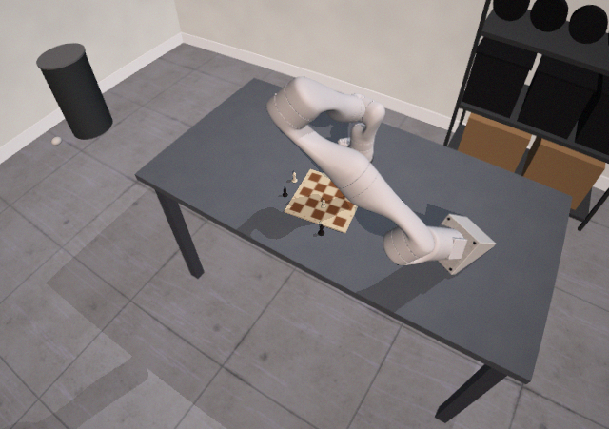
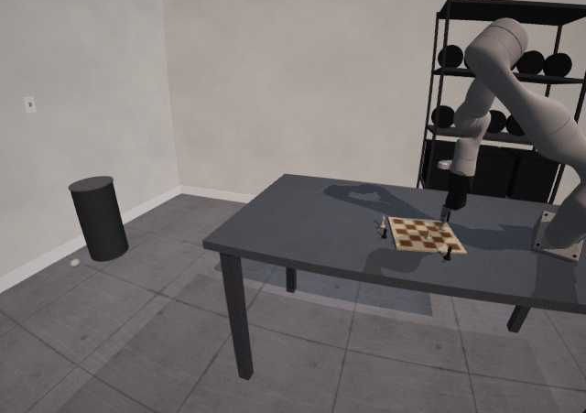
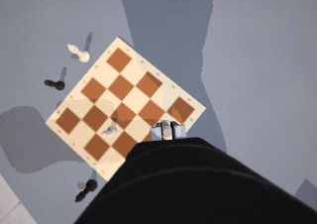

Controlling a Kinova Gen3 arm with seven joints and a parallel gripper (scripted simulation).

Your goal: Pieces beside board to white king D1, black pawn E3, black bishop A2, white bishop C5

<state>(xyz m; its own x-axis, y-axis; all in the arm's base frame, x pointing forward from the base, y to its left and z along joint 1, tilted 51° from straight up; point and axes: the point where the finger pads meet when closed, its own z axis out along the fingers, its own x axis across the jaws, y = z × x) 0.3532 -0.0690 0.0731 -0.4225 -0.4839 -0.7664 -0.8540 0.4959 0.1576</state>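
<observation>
My hand is 2 cm above the white king. Also, from my hand: chessboard: 6 cm to the left, 6 cm ahead, 5 cm below; then white bishop: 20 cm ahead, 7 cm to the left, 3 cm below; then black bishop: 18 cm to the left, 3 cm below, 2 cm behind.
</observation>
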